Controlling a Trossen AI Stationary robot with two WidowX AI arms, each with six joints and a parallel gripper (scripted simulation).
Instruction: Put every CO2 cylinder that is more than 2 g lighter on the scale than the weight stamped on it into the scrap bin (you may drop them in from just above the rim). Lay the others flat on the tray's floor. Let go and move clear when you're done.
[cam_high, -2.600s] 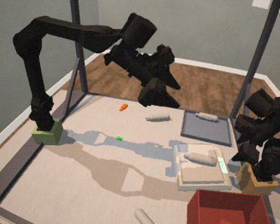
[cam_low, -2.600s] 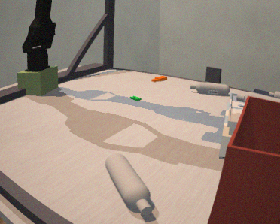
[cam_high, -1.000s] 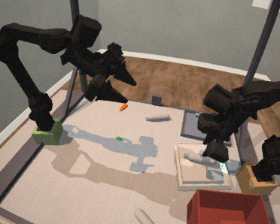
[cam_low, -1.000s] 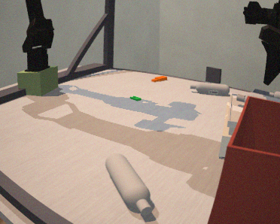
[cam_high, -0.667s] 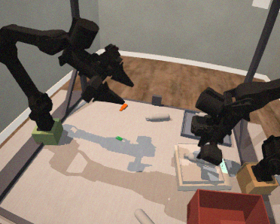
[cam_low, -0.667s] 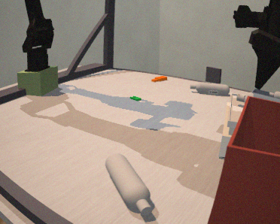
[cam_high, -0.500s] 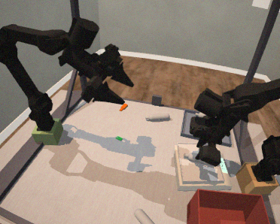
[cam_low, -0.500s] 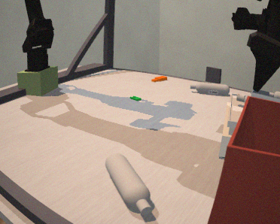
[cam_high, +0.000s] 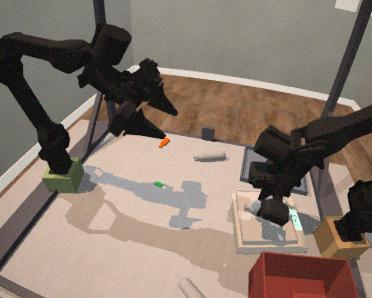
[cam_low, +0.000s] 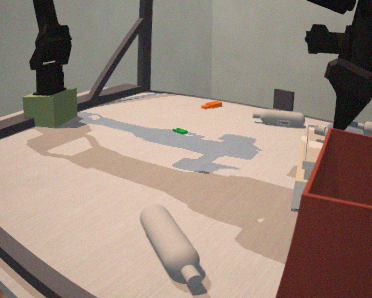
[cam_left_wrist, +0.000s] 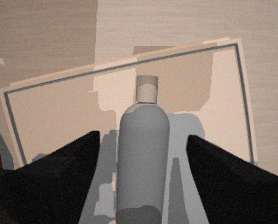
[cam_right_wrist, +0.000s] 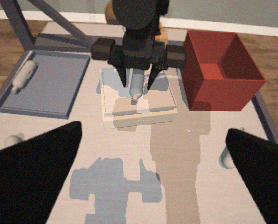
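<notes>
My left gripper is now 6 cm above the scale platform and 2 cm to the right of it. Round my left hand: scale (8 cm below, 3 cm to the left); then red scrap bin (22 cm ahead, 10 cm to the left, 8 cm below); then blue-grey tray (26 cm behind, 11 cm below, 6 cm to the left).
</notes>
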